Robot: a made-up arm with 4 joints. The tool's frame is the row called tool.
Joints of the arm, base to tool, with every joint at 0 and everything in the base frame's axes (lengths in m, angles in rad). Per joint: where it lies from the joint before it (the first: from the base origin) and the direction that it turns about. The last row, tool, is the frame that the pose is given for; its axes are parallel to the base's.
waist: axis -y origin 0 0 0.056
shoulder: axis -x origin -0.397 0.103 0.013
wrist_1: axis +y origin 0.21 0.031 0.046
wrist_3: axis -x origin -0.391 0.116 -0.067
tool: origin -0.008 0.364 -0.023
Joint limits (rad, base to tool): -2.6..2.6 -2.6..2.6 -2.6..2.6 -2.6..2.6
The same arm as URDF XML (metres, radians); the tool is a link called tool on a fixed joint. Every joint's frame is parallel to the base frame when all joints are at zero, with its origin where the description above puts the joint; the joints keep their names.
<robot name="arm">
  <joint name="tool_joint" type="fixed">
    <parent link="link4"/>
    <child link="tool"/>
    <origin xyz="-0.008 0.364 -0.023" rpy="0 0 0"/>
  </joint>
  <joint name="wrist_3" type="revolute">
    <parent link="link3"/>
    <child link="link4"/>
    <origin xyz="-0.391 0.116 -0.067" rpy="0 0 0"/>
    <axis xyz="-1 0 0"/>
    <limit lower="-2.6" upper="2.6"/>
  </joint>
  <joint name="wrist_1" type="revolute">
    <parent link="link2"/>
    <child link="link3"/>
    <origin xyz="0.21 0.031 0.046" rpy="0 0 0"/>
    <axis xyz="0 1 0"/>
    <limit lower="-2.6" upper="2.6"/>
  </joint>
  <joint name="shoulder" type="revolute">
    <parent link="link1"/>
    <child link="link2"/>
    <origin xyz="-0.397 0.103 0.013" rpy="0 0 0"/>
    <axis xyz="-1 0 0"/>
    <limit lower="-2.6" upper="2.6"/>
  </joint>
  <joint name="waist" type="revolute">
    <parent link="base"/>
    <child link="link1"/>
    <origin xyz="0 0 0.056" rpy="0 0 0"/>
    <axis xyz="0 -1 0"/>
    <limit lower="-2.6" upper="2.6"/>
  </joint>
  <link name="base"/>
  <link name="link1"/>
  <link name="link2"/>
  <link name="link3"/>
  <link name="link4"/>
  <link name="tool"/>
</robot>

